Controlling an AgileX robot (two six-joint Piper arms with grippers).
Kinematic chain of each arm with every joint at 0, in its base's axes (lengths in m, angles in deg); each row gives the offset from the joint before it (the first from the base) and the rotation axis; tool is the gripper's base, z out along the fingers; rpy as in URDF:
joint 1: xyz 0 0 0.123 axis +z
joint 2: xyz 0 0 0 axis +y
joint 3: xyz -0.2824 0 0.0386 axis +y
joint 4: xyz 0.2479 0 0.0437 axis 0.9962 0 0.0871
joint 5: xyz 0 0 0 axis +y
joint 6: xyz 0.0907 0 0.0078 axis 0.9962 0 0.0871
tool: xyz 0 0 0 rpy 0 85 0
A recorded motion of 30 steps. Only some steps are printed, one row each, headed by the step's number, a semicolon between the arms.
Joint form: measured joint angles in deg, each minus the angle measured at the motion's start. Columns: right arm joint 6, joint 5, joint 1, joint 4, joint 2, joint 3; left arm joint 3, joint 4, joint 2, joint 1, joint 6, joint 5.
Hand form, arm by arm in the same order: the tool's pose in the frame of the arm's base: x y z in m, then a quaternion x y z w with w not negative. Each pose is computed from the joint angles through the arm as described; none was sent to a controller.
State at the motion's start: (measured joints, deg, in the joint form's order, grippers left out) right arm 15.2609 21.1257 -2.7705 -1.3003 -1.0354 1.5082; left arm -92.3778 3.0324 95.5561 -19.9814 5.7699 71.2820
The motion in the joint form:
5: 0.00 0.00 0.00 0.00 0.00 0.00; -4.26 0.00 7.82 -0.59 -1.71 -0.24
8: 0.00 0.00 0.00 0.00 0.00 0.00; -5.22 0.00 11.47 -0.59 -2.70 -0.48
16: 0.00 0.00 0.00 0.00 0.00 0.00; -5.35 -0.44 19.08 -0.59 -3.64 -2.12
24: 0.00 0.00 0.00 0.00 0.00 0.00; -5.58 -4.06 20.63 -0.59 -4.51 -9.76
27: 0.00 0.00 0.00 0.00 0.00 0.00; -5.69 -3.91 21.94 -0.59 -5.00 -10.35
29: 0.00 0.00 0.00 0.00 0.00 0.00; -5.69 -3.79 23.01 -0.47 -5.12 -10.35
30: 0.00 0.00 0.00 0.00 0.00 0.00; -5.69 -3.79 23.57 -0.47 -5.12 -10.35
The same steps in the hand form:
5: 0.0523 -0.0033 0.1720 0.11967 0.79276 0.05546 0.59510; 0.3583 -0.1296 0.3162 0.21546 0.96463 0.00427 0.15184
8: 0.0523 -0.0033 0.1720 0.11967 0.79276 0.05546 0.59510; 0.3708 -0.1343 0.2963 0.20838 0.96922 0.00605 0.13093
16: 0.0523 -0.0033 0.1720 0.11967 0.79276 0.05546 0.59510; 0.3915 -0.1428 0.2434 0.20242 0.97596 0.00895 0.08030
24: 0.0523 -0.0033 0.1720 0.11967 0.79276 0.05546 0.59510; 0.4041 -0.1532 0.2355 0.18455 0.97379 -0.03052 0.12940
27: 0.0523 -0.0033 0.1720 0.11967 0.79276 0.05546 0.59510; 0.4076 -0.1543 0.2263 0.18086 0.97520 -0.02891 0.12428
29: 0.0523 -0.0033 0.1720 0.11967 0.79276 0.05546 0.59510; 0.4097 -0.1539 0.2182 0.17935 0.97665 -0.02634 0.11533
30: 0.0523 -0.0033 0.1720 0.11967 0.79276 0.05546 0.59510; 0.4106 -0.1542 0.2139 0.17943 0.97721 -0.02549 0.11055

